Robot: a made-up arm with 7 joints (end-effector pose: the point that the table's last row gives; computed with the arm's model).
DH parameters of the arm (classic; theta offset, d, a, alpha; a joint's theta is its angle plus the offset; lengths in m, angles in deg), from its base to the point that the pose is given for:
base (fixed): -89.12 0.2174 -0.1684 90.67
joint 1: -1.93 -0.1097 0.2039 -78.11
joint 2: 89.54 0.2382 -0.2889 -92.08
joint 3: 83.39 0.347 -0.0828 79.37
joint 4: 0 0.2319 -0.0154 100.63
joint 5: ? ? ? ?
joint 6: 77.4 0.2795 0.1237 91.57
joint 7: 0 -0.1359 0.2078 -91.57
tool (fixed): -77.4 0.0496 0 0
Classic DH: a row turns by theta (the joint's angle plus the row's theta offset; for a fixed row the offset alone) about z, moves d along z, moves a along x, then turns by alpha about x.
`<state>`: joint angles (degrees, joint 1 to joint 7).
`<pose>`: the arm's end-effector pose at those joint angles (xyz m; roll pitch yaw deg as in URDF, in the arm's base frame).
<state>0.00 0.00 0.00 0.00 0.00 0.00 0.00</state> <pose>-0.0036 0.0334 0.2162 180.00 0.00 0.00</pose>
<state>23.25 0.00 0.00 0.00 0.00 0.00 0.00</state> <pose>-0.0043 0.0439 0.2695 156.75 -0.40 -0.19</pose>
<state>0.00 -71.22 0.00 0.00 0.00 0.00 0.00</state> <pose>0.1318 0.0915 0.2484 -169.38 10.25 -68.92</pose>
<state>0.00 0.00 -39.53 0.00 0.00 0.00 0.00</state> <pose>0.0514 0.0334 0.3939 180.00 -39.53 0.00</pose>
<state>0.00 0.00 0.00 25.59 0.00 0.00 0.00</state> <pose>-0.0002 0.1939 0.1148 -155.96 2.89 8.99</pose>
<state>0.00 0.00 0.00 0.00 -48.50 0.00 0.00</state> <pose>-0.2652 0.0334 0.3010 180.00 48.50 0.00</pose>
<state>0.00 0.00 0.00 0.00 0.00 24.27 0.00</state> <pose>-0.1434 0.0894 0.2162 180.00 0.00 -24.27</pose>
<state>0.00 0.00 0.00 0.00 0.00 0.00 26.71</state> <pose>-0.0109 0.0773 0.1281 -153.82 5.46 2.02</pose>
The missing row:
joint 5: 70.85 -0.0391 0.097 90
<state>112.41 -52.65 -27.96 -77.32 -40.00 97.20 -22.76</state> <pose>0.2741 0.1693 -0.1334 -94.94 43.79 147.37</pose>
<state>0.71 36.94 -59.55 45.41 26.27 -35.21 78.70</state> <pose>-0.2125 0.5622 0.5226 -158.87 -41.62 139.24</pose>
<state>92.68 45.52 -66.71 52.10 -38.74 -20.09 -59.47</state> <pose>-0.2267 0.4031 0.2009 174.87 55.31 139.85</pose>
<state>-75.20 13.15 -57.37 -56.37 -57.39 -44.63 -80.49</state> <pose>-0.3105 -0.2531 0.1564 160.44 -20.02 -11.14</pose>
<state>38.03 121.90 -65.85 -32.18 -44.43 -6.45 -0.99</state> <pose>0.2292 -0.0780 0.7319 162.90 20.85 104.57</pose>
